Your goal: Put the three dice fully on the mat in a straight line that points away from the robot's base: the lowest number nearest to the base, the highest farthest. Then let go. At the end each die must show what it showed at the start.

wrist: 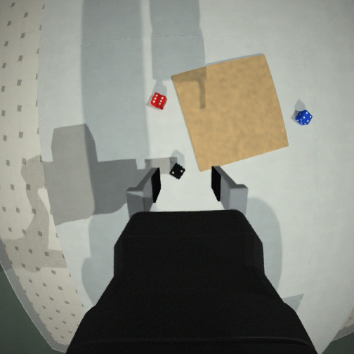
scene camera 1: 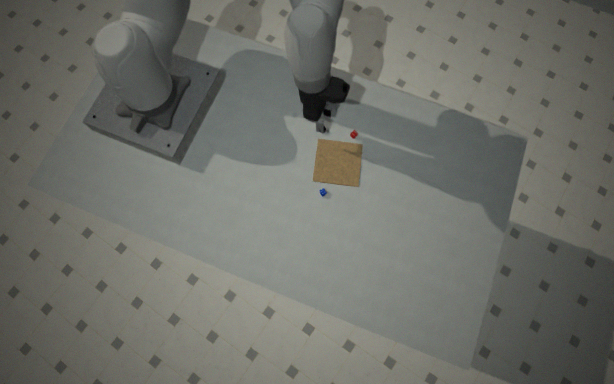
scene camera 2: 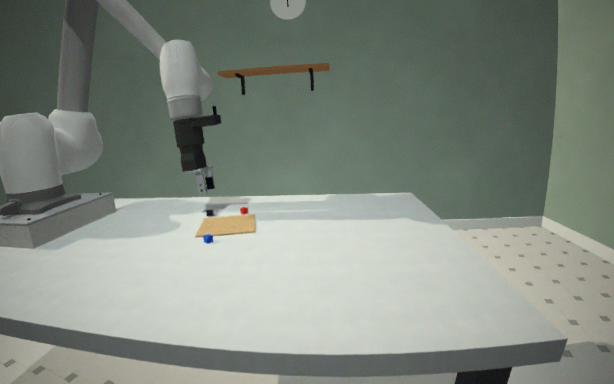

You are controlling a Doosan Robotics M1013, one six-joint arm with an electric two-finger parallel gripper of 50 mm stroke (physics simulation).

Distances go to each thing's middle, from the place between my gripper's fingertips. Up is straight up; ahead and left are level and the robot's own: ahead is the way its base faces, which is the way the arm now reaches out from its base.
Labels:
I see my gripper 8 cm to the left of the tan square mat (scene camera 1: 336, 162), 7 cm short of it and 7 cm above it.

